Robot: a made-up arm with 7 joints.
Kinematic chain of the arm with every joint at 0, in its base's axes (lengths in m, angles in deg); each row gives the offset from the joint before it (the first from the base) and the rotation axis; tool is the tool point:
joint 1: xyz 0 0 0.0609 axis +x
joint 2: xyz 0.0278 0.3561 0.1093 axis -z
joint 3: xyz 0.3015 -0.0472 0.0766 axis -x
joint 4: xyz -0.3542 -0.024 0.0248 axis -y
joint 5: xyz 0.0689 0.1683 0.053 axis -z
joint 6: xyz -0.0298 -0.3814 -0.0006 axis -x
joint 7: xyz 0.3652 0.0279 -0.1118 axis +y
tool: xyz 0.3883 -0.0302 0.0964
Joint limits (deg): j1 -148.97..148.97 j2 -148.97..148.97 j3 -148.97..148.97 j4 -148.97..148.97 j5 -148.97..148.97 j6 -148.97..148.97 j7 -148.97..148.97
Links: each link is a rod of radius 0.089 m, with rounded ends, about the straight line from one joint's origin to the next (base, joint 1, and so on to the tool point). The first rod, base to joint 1, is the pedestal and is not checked.
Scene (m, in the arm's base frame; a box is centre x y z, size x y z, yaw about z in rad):
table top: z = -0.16
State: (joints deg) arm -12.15 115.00 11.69 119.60 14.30 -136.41 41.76
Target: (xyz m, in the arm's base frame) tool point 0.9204 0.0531 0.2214
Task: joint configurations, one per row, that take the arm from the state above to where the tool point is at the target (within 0.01 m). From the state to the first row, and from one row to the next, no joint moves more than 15 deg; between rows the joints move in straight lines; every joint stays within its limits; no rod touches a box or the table.
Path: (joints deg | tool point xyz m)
1: -8.99 121.79 19.48 119.44 1.91 -138.33 39.22 | 0.4336 0.9782 0.6501
2: -5.83 128.59 27.27 119.28 -10.48 -140.25 36.68 | 0.6670 0.7653 0.6725
3: -2.66 135.38 35.06 119.11 -22.87 -142.16 34.14 | 0.8371 0.5080 0.6040
4: 0.50 142.18 42.85 118.95 -35.26 -144.08 31.60 | 0.9234 0.2541 0.4469
5: 3.66 148.97 50.63 118.79 -47.65 -146.00 29.07 | 0.9204 0.0531 0.2215

